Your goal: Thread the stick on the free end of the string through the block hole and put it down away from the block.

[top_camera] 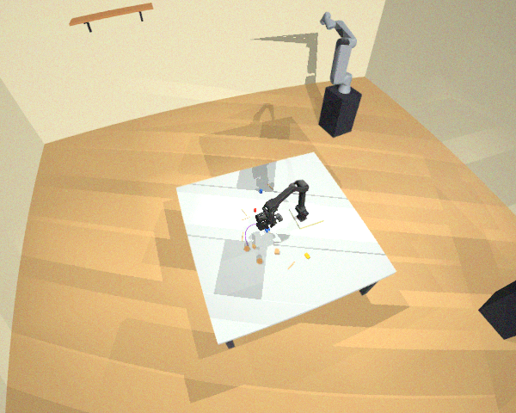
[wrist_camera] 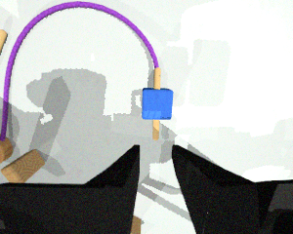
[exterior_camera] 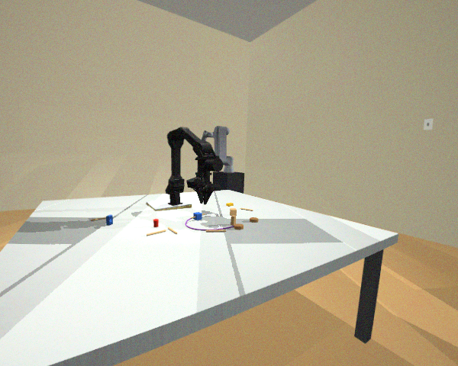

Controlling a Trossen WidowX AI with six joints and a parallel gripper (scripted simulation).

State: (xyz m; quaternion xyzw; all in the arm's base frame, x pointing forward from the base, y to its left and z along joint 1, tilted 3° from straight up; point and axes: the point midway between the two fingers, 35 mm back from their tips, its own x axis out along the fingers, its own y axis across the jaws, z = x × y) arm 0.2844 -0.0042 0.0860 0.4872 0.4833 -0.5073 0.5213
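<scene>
Right now my gripper tip is 3 cm to the left of the blue block and 5 cm above it. The rest, counted from my gripper tip: round wooden button: 20 cm ahead, 4 cm to the left, 6 cm below; then thin wooden stick: 4 cm to the right, 6 cm below; then red cylinder: 1 cm behind, 22 cm to the right, 5 cm below.
</scene>
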